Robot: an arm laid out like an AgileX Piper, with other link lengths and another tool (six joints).
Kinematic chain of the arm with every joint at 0, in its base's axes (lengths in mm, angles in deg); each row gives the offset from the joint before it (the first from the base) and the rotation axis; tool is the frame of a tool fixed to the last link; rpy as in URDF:
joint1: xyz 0 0 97.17 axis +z
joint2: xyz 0 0 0 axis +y
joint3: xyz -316.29 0 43.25 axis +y
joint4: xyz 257.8 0 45.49 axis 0.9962 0 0.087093
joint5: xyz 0 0 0 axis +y
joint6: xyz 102.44 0 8.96 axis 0.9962 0 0.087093
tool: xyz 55.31 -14 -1.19 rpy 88.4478 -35.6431 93.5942
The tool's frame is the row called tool.
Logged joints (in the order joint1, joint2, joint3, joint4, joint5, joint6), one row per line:
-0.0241, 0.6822, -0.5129, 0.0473, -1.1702, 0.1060
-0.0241, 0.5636, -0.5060, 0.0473, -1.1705, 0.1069
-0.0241, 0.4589, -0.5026, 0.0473, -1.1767, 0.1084
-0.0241, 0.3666, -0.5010, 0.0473, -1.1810, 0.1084
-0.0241, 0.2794, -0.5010, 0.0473, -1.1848, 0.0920
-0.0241, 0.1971, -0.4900, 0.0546, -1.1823, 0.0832
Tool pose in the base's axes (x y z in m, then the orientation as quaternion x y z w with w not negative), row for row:
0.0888, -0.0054, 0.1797, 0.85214, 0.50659, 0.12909, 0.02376
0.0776, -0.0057, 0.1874, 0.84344, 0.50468, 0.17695, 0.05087
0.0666, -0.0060, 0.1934, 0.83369, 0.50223, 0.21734, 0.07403
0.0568, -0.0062, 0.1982, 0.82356, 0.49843, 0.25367, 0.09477
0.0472, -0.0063, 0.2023, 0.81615, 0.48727, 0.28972, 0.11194
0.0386, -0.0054, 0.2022, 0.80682, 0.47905, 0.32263, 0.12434
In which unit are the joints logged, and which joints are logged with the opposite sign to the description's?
The joints are logged in radians. Opposite sign: joint1, joint5, joint6.
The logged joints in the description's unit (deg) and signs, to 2 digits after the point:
1.38, 39.09, -29.39, 2.71, 67.05, -6.07
1.38, 32.29, -28.99, 2.71, 67.06, -6.12
1.38, 26.29, -28.80, 2.71, 67.42, -6.21
1.38, 21.00, -28.71, 2.71, 67.67, -6.21
1.38, 16.01, -28.71, 2.71, 67.88, -5.27
1.38, 11.29, -28.07, 3.13, 67.74, -4.77

